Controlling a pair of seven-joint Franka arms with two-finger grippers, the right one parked.
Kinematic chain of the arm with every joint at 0, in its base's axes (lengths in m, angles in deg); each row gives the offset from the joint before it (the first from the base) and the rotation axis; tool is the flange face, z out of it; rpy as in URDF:
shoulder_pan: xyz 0 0 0.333 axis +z
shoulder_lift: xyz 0 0 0 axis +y
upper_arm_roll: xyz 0 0 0.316 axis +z
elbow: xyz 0.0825 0 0 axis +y
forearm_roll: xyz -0.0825 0 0.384 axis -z
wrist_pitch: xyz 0 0 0 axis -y
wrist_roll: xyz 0.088 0 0 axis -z
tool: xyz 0 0 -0.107 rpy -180 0 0
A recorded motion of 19 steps. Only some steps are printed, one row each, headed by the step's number.
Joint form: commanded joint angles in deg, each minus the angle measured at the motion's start. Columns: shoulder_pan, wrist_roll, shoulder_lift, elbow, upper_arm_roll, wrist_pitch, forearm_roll.
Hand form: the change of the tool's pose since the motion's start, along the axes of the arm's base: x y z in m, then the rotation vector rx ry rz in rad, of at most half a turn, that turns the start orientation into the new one. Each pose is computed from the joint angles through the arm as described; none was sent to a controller.
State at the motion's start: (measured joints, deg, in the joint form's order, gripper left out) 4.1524 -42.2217 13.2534 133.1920 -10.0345 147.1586 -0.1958
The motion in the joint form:
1: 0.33 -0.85 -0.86 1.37 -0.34 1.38 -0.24
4: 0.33 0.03 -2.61 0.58 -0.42 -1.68 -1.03
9: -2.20 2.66 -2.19 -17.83 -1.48 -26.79 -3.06
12: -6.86 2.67 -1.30 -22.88 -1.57 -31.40 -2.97
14: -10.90 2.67 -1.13 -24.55 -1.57 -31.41 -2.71
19: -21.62 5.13 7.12 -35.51 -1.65 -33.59 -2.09
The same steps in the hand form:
1: -0.0052 0.0003 0.0011 0.0017 -0.0150 0.0112
4: -0.0033 -0.0003 0.0171 0.0163 -0.0079 -0.0179
9: 0.0482 -0.0353 0.1089 0.0604 0.1090 -0.1440
12: 0.0531 -0.0837 0.1327 0.0636 0.1144 -0.2223
14: 0.0489 -0.1257 0.1440 0.0587 0.0875 -0.2889
19: 0.0487 -0.2465 0.1400 0.0258 0.0799 -0.5064

